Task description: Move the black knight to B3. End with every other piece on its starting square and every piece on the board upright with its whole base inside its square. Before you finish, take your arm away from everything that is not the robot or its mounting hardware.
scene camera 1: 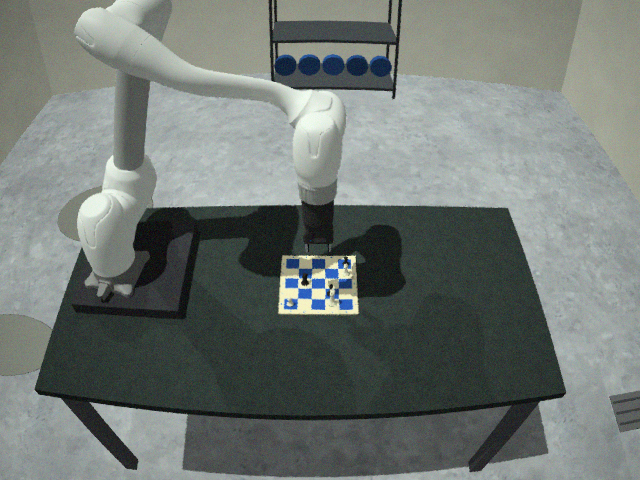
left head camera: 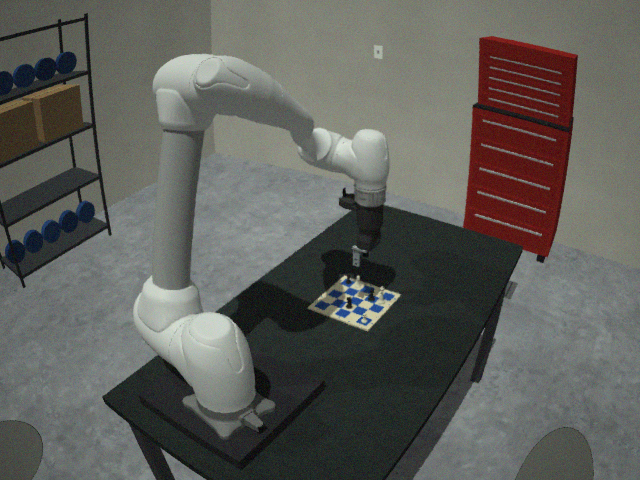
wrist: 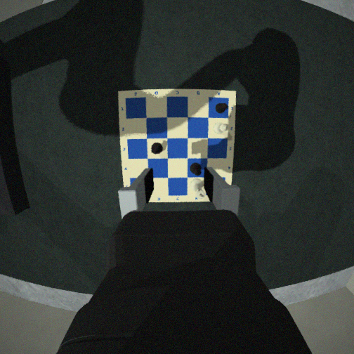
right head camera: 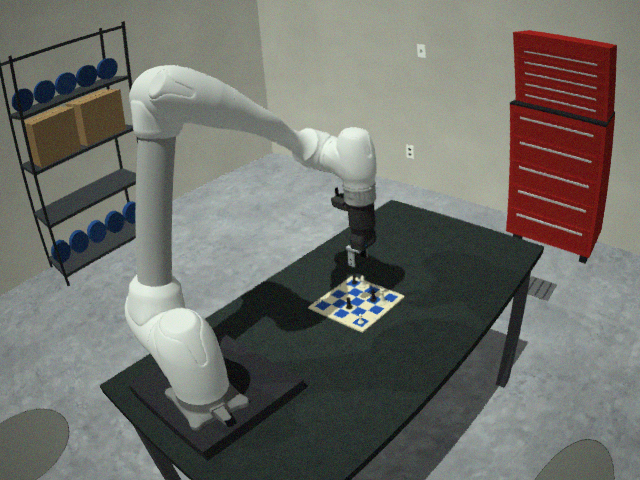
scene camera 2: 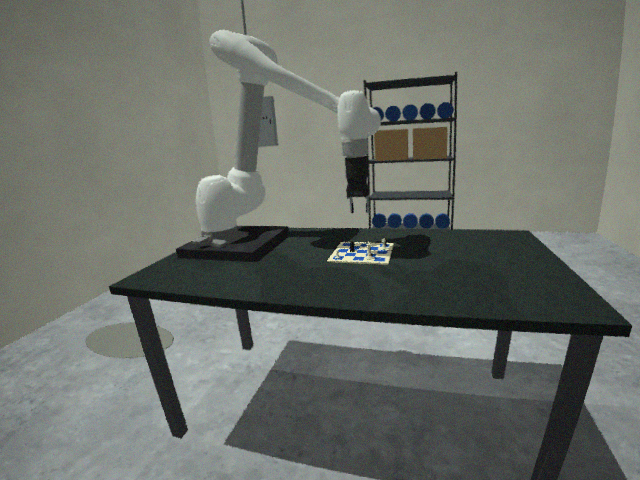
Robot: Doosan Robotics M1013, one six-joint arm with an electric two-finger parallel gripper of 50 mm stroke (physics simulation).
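Places are measured from the arm's base along level axes (x ahead, y left, z up), in centimetres.
Where they show: gripper, fingertip midpoint: [scene camera 1: 318, 249] [left head camera: 361, 261] [right head camera: 358, 261] [scene camera 2: 359, 212]; arm's base, origin of the base link: [scene camera 1: 117, 271] [left head camera: 228, 406] [right head camera: 206, 399] [scene camera 2: 221, 239].
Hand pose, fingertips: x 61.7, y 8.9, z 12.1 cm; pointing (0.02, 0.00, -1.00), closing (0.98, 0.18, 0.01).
Note:
Each offset is from my fingertips to the top centre of the thing. "pt": to the spot under its first point. Level surfaces: height alone.
The board @(pt dx -10.3, dy -1.6, dz -15.5 cm) [scene camera 1: 281, 286] [wrist: 120, 150] holds three black pieces, too small to tell which is the knight. One black piece @(dx -3.9, dy +0.9, dz -11.6 cm) [left head camera: 348, 303] [scene camera 1: 305, 279] [wrist: 157, 148] stands on D3, one black piece @(dx +3.9, dy -1.8, dz -11.2 cm) [left head camera: 371, 295] [scene camera 1: 331, 287] [wrist: 195, 168] on B4, one black piece @(dx +6.5, dy +10.2, dz -12.4 cm) [scene camera 1: 345, 259] [wrist: 221, 107] on A1. B3 [wrist: 198, 154] bears no piece. A white piece @(dx +7.0, dy +6.5, dz -11.2 cm) [scene camera 1: 347, 271] [wrist: 220, 128] stands on A2, another @(dx +4.8, dy -5.1, dz -9.2 cm) [scene camera 1: 332, 299] [wrist: 197, 185] on B5, another @(dx -6.6, dy -7.5, dz -12.4 cm) [right head camera: 360, 320] [scene camera 1: 290, 302] on E5, hidden in the wrist view. My gripper [left head camera: 360, 255] [right head camera: 357, 255] [scene camera 1: 317, 248] [scene camera 2: 359, 206] [wrist: 178, 177] is open and empty, above the board.
The dark table @(dz -16.2 cm) [left head camera: 413, 330] [scene camera 1: 444, 351] bears the board and the arm's mounting plate [scene camera 1: 129, 306]. The arm casts shadows over the board's A side and row 1. A shelf rack [scene camera 2: 454, 155] and a red tool cabinet [left head camera: 516, 170] stand away from the table.

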